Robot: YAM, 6 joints.
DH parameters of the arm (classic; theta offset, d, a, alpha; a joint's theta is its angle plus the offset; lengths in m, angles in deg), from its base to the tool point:
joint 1: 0 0.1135 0.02 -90
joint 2: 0 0 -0.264 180
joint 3: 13.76 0 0.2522 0
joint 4: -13.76 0 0.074 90
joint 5: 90 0 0 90
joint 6: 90 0.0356 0 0
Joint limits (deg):
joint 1: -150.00..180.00
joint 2: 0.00..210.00
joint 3: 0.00..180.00
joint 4: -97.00..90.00
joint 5: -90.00..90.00
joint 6: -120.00..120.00
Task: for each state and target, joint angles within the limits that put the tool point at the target. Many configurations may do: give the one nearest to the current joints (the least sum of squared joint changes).
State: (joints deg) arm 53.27 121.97 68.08 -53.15 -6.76 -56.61
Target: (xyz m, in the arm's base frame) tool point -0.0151 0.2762 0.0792
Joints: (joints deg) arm 91.65 116.68 59.98 -58.66 -11.60 -56.61
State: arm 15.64 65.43 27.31 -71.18 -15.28 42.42
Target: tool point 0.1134 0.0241 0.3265
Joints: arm 7.80 44.27 58.41 -69.46 -13.78 42.42
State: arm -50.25 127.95 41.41 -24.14 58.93 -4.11
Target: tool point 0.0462 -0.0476 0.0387
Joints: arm -21.47 121.02 14.46 -42.91 50.30 -4.11
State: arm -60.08 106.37 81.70 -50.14 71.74 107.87
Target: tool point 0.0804 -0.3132 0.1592
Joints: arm -69.62 109.42 67.69 -54.26 71.25 107.87
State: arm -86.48 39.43 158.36 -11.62 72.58 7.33
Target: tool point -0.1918 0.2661 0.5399
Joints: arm -60.35 29.96 137.53 -27.40 79.78 7.33
